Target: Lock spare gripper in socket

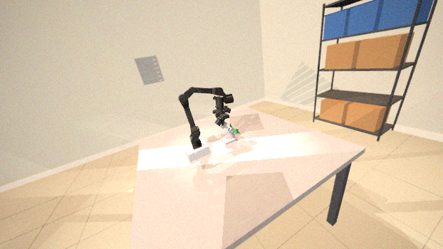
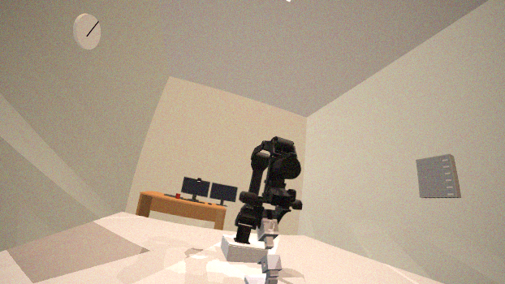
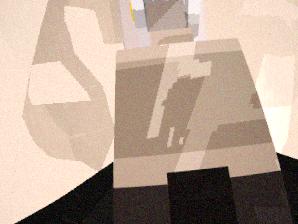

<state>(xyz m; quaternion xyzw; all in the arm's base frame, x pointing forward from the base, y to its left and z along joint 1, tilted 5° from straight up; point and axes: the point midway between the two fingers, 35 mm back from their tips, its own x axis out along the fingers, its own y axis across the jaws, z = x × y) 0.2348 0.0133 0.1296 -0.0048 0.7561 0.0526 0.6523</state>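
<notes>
The green part is 15 cm ahead of my gripper tip, 14 cm to the left of it and 14 cm below it. Also, from my gripper tip: spare gripper (1 cm ahead); mount (11 cm below, 6 cm ahead, 1 cm to the left).
</notes>
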